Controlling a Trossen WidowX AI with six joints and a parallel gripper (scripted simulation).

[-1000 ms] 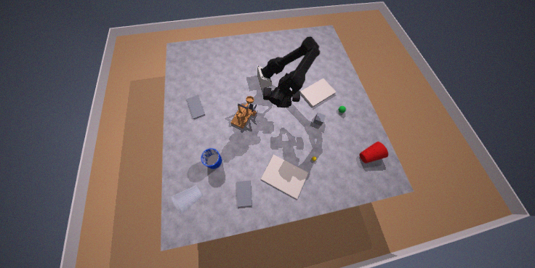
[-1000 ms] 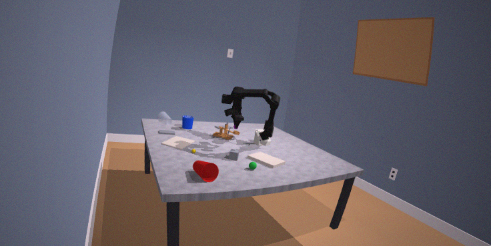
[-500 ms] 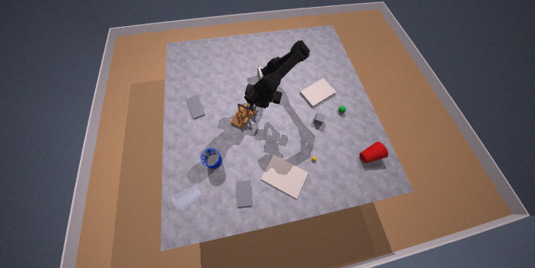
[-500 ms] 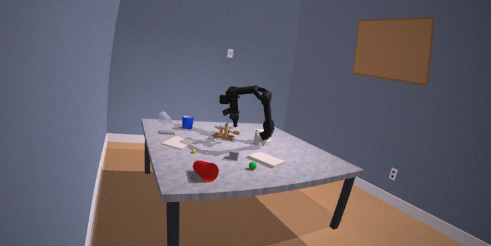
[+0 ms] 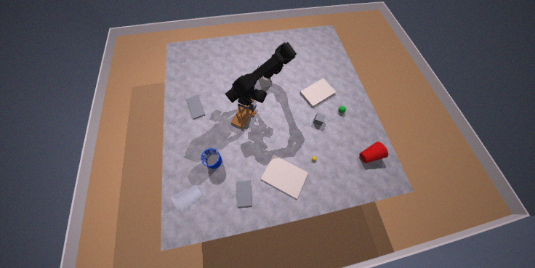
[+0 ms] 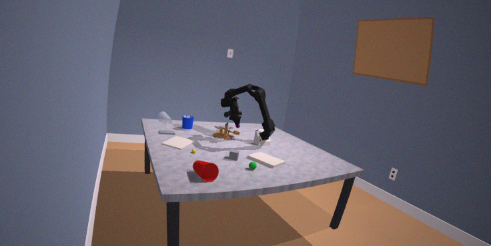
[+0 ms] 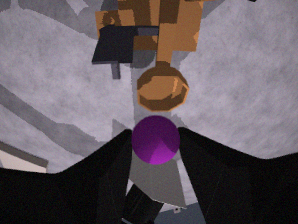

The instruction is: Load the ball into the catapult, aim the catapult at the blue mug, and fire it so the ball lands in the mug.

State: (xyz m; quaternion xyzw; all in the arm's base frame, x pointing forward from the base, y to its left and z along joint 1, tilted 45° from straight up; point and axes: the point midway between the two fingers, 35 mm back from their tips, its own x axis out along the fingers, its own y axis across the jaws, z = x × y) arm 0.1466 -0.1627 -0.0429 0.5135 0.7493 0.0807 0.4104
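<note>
Right now my gripper tip is 50 mm short of the wooden catapult, 40 mm to the left of it and 50 mm above it. The rest, counted from my gripper tip: blue mug: 270 mm ahead, 310 mm to the right, 70 mm below; then grey cube: 250 mm ahead, 340 mm to the left, 80 mm below; then purple ball: 10 mm above.
</note>
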